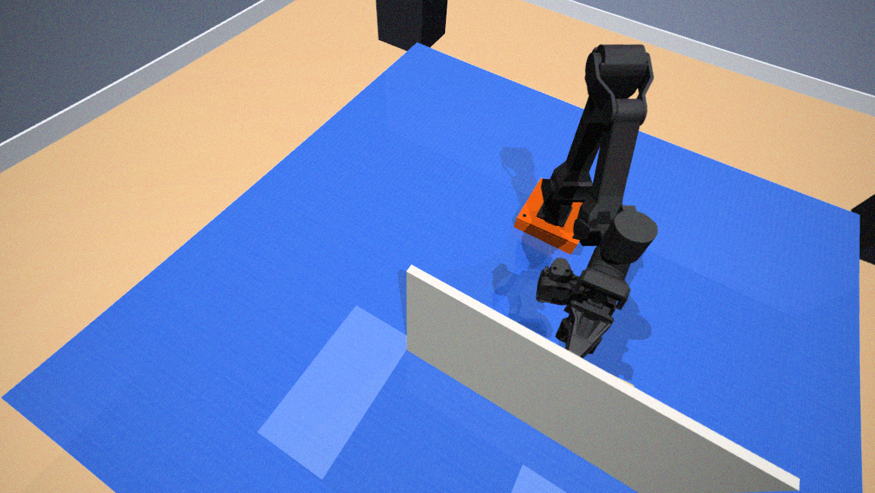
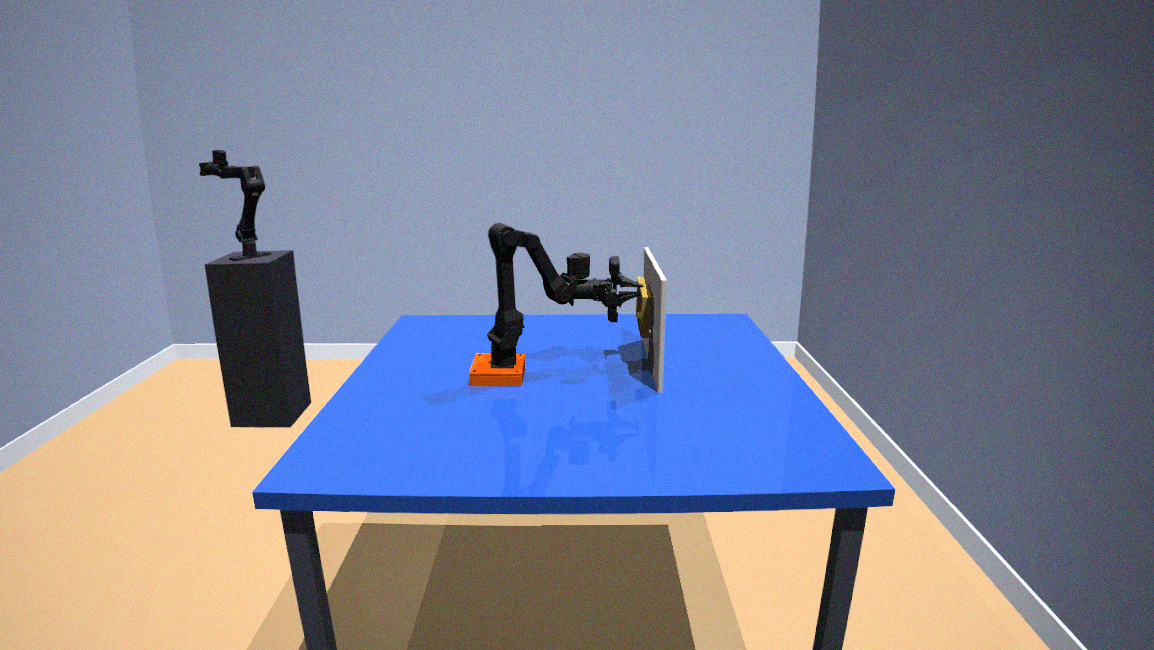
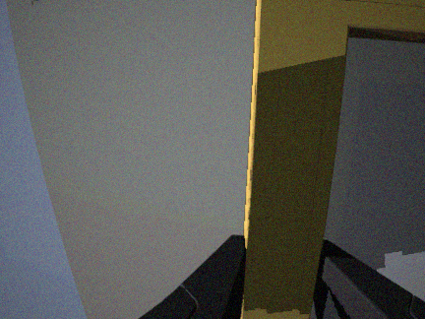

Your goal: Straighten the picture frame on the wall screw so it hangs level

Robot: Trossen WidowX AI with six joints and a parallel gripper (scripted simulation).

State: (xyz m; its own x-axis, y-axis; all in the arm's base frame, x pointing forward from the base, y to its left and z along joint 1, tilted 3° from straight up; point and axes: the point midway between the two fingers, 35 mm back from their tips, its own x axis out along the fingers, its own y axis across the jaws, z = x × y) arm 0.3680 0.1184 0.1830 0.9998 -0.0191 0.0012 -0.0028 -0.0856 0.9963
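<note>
The picture frame is 10 mm ahead of my gripper tip, 10 mm to the left of it and 50 mm below it. The rest, counted from my gripper tip: wall panel: 20 mm ahead, 10 mm to the right, 70 mm below.
</note>
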